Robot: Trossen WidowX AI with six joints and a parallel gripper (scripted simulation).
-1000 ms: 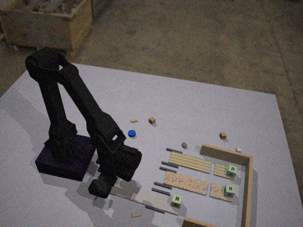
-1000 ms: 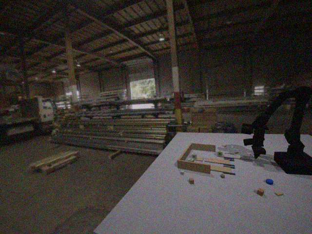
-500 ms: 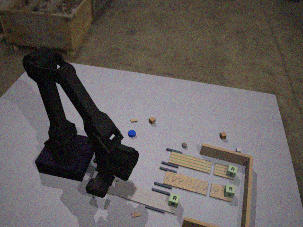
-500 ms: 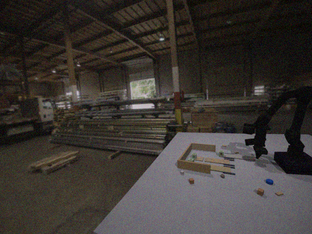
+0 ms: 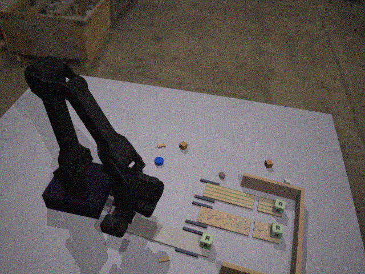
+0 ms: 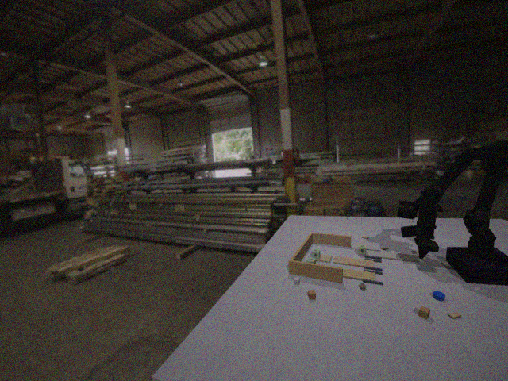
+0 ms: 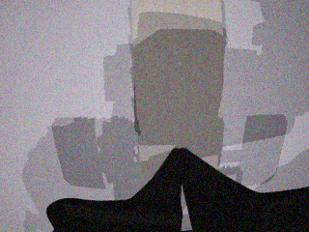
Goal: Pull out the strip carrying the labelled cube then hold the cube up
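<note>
Now: gripper tip 11 cm short of the wood chip and 10 cm to the left of it. Round my gripper tip: blue disc (25 cm to the left, 5 cm ahead); grey pebble (27 cm ahead, 21 cm to the left); white cube (48 cm ahead, 20 cm to the left).
</note>
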